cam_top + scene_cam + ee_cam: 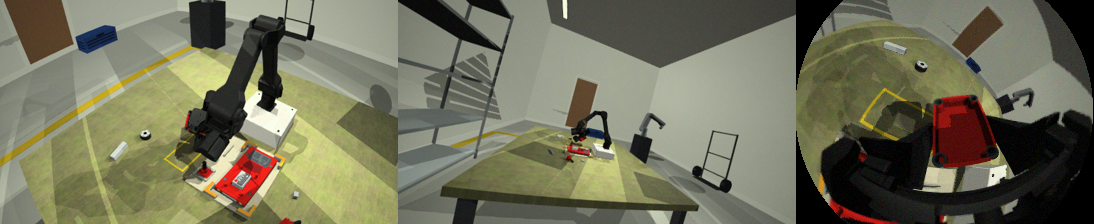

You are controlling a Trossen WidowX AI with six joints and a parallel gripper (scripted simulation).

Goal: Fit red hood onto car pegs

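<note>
Right now my gripper tip is 10 cm short of the black post, 11 cm to the right of it and 5 cm above it. From my gripper tip the other things lie so: white-grey engine block: 7 cm ahead, 23 cm to the left, 6 cm below; black ring: 11 cm ahead, 17 cm to the right, 8 cm below; red hood: 1 cm behind.
</note>
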